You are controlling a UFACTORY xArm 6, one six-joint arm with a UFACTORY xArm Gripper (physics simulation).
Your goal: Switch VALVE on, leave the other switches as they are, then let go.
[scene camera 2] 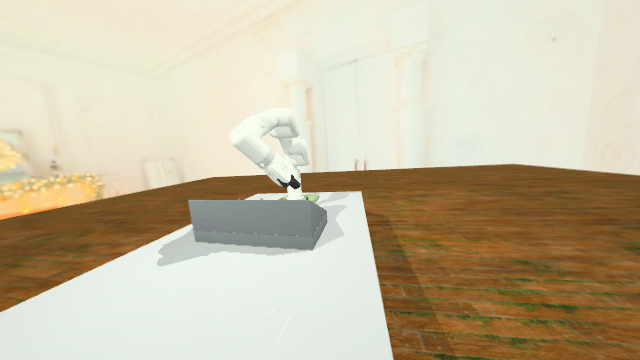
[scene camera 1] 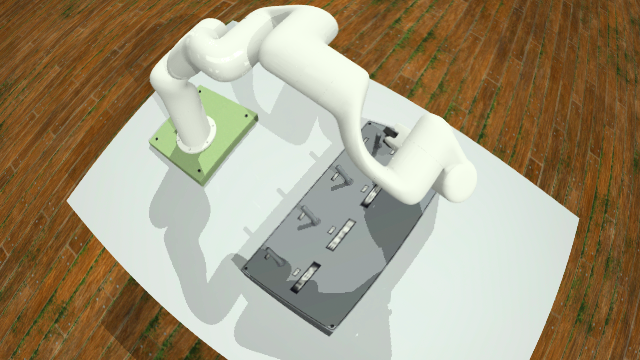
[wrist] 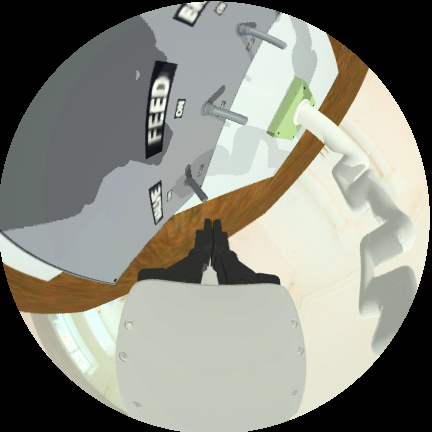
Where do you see a grey switch panel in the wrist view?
111, 158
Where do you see a grey switch panel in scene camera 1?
At 327, 267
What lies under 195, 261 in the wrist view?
My gripper.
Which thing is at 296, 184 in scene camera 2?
My gripper.
